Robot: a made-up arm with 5 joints.
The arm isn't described. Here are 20 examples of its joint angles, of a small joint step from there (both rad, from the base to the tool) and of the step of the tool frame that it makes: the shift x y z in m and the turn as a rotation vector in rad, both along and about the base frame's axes.
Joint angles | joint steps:
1: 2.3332 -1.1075 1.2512 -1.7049 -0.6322 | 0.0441 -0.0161 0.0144 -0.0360 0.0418
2: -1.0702 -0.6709 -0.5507 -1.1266 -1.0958 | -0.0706 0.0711 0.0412 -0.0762 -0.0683
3: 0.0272 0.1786 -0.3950 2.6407 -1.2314 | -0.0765 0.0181 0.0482 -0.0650 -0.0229
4: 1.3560 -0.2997 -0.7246 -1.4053 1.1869 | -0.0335 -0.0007 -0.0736 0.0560 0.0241
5: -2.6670 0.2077 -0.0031 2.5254 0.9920 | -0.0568 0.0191 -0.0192 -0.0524 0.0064
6: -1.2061 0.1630 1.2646 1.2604 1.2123 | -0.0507 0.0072 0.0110 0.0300 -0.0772
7: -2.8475 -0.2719 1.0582 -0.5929 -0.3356 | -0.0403 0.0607 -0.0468 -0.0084 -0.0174
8: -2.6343 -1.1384 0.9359 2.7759 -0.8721 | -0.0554 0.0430 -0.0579 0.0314 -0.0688
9: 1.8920 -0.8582 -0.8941 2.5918 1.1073 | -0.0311 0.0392 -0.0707 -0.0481 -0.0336
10: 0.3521 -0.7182 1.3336 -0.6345 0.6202 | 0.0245 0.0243 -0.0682 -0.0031 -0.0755
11: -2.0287 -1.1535 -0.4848 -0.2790 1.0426 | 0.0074 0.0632 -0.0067 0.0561 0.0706
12: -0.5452 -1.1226 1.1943 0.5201 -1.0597 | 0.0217 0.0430 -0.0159 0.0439 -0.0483
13: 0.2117 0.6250 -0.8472 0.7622 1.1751 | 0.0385 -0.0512 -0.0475 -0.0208 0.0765
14: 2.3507 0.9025 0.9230 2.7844 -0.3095 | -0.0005 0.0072 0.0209 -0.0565 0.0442
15: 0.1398 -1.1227 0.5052 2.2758 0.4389 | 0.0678 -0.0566 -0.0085 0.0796 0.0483
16: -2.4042 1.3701 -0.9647 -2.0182 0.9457 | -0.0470 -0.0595 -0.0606 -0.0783 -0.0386
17: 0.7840 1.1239 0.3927 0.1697 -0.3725 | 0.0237 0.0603 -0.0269 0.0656 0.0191
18: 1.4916 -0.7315 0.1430 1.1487 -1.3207 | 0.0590 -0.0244 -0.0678 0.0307 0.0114
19: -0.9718 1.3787 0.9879 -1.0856 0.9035 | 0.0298 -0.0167 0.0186 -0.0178 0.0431
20: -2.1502 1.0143 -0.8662 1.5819 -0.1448 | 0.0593 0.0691 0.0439 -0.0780 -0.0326
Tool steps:
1: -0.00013 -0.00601 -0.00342 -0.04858 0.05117 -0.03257
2: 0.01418 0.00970 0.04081 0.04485 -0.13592 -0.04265
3: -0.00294 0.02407 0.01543 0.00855 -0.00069 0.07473
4: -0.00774 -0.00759 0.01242 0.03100 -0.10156 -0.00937
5: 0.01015 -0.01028 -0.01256 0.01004 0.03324 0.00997
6: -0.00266 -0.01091 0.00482 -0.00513 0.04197 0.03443
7: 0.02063 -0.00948 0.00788 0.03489 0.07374 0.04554
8: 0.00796 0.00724 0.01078 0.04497 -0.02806 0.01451
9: 0.00885 0.00057 0.01206 -0.00996 -0.01950 -0.00747
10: 0.02494 -0.00714 -0.02609 -0.05070 -0.05519 -0.11532
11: 0.02734 0.00555 0.01339 0.07481 0.05264 -0.00384
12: 0.00425 0.01072 -0.01140 -0.06550 0.02994 -0.03620
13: -0.00121 -0.01990 -0.01781 -0.08168 0.05849 -0.02466
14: -0.00285 -0.00262 0.00021 -0.00083 0.03378 0.07130
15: -0.01100 -0.01325 -0.01262 -0.05453 0.04946 -0.11248
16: 0.01453 0.04937 0.01532 -0.00898 -0.04315 0.11911
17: 0.00247 0.01008 0.01362 0.00915 0.00873 0.05307
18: -0.00712 -0.02528 0.02457 -0.09307 -0.04458 -0.05000
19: 0.00366 0.01897 -0.01052 -0.06237 0.04491 -0.02850
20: -0.01337 -0.04153 -0.00293 -0.10308 0.01135 -0.03786
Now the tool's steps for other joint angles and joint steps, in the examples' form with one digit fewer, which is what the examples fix.
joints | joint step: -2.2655 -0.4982 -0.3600 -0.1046 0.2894 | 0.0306 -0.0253 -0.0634 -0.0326 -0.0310
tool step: 0.0018 0.0275 -0.0217 -0.1207 0.0383 0.0184
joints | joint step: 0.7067 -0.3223 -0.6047 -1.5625 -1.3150 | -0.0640 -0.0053 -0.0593 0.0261 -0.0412
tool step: -0.0014 -0.0015 -0.0052 0.0385 -0.0687 -0.0027
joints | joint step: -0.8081 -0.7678 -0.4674 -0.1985 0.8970 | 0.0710 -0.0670 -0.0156 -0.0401 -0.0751
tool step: -0.0277 -0.0250 -0.0341 -0.1642 0.0569 -0.0135
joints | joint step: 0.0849 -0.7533 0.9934 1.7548 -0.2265 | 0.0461 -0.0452 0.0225 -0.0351 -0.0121
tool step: -0.0102 -0.0025 -0.0001 -0.0516 0.0310 0.0190
